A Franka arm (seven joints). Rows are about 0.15 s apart.
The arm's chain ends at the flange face. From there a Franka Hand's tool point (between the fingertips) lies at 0.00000 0.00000 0.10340 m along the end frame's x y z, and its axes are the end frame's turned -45 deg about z.
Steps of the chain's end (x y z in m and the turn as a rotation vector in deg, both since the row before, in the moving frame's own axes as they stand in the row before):
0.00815 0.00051 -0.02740 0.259 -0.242 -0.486
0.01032 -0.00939 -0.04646 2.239 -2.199 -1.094
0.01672 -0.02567 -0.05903 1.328 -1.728 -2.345
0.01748 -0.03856 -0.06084 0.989 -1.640 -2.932
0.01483 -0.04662 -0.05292 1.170 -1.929 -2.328
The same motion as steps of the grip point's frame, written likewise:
0.00542 0.00548 -0.02740 0.354 0.012 -0.486
0.01393 -0.00500 -0.04662 3.138 0.028 -1.094
0.02938 -0.01022 -0.05910 2.161 -0.283 -2.345
0.03871 -0.01824 -0.06090 1.859 -0.460 -2.932
0.04240 -0.02641 -0.05300 2.191 -0.537 -2.328

